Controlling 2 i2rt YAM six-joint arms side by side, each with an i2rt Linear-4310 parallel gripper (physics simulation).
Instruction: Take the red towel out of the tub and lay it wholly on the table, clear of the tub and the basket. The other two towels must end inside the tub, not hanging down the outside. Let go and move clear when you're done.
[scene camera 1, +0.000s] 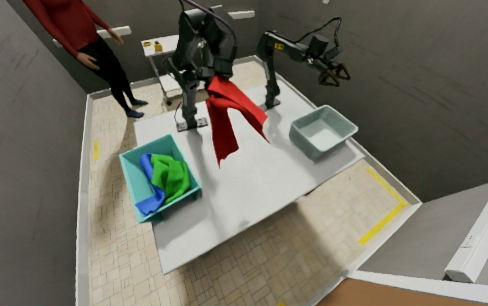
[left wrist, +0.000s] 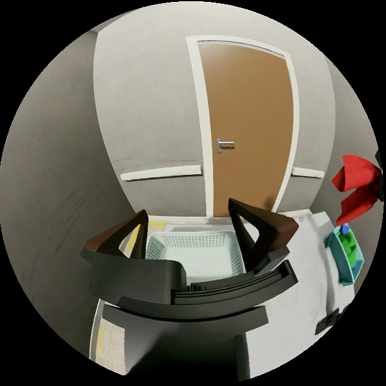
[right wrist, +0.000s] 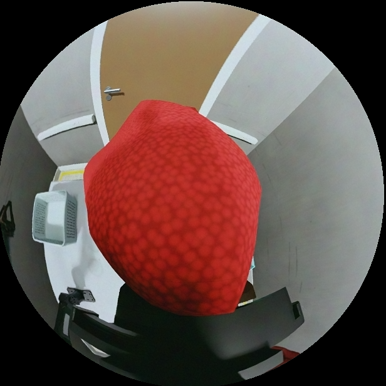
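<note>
The red towel (scene camera 1: 225, 97) (left wrist: 355, 172) (right wrist: 172, 210) hangs from my right gripper (scene camera 1: 215, 78), which is shut on it, in two long flaps above the table between tub and basket. In the right wrist view the towel hides the fingertips. The teal tub (scene camera 1: 167, 145) (left wrist: 337, 255) stands at the left of the table. The green towel (scene camera 1: 170, 177) (left wrist: 350, 247) lies bunched in it, and the blue towel (scene camera 1: 150, 204) (left wrist: 345, 229) lies beside and partly under the green one, within the walls. My left gripper (scene camera 1: 342, 81) (left wrist: 186, 208) is open and empty, high behind the basket.
The grey-green basket (scene camera 1: 302, 137) (left wrist: 195, 240) (right wrist: 71, 220) stands empty at the right of the white table (scene camera 1: 240, 200). A person (scene camera 1: 65, 30) stands at the back left, beside a white cart (scene camera 1: 172, 86) behind my right arm.
</note>
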